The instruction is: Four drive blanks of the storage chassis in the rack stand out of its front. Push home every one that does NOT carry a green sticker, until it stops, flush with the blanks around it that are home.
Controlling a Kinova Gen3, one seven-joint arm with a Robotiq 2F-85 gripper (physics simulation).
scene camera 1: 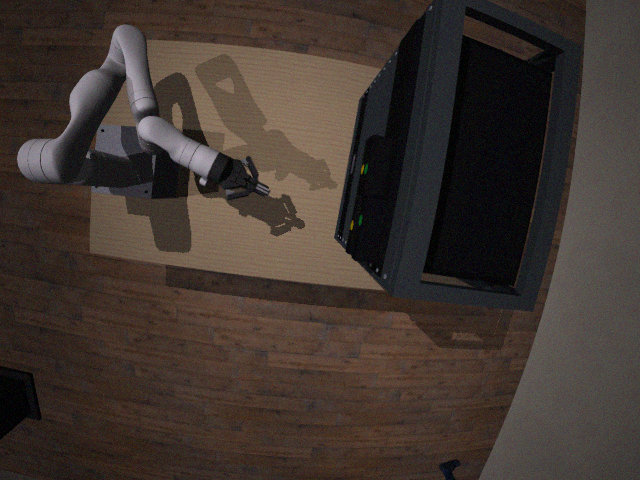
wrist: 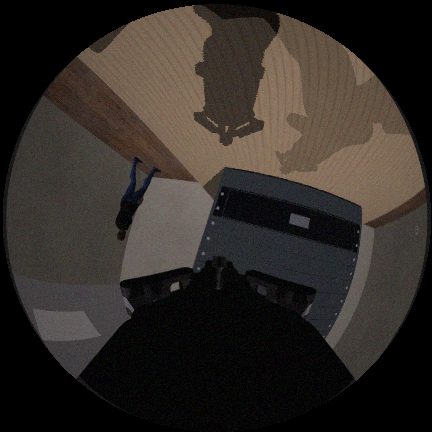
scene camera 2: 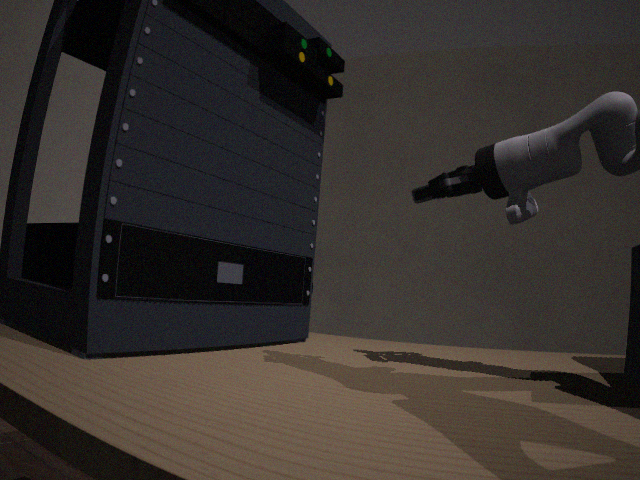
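Observation:
Gripper at (scene camera 2: 414,196), a rack (scene camera 2: 198,220). The gripper (scene camera 1: 268,193), the rack (scene camera 1: 446,151). The gripper (wrist: 218,264), the rack (wrist: 284,225).

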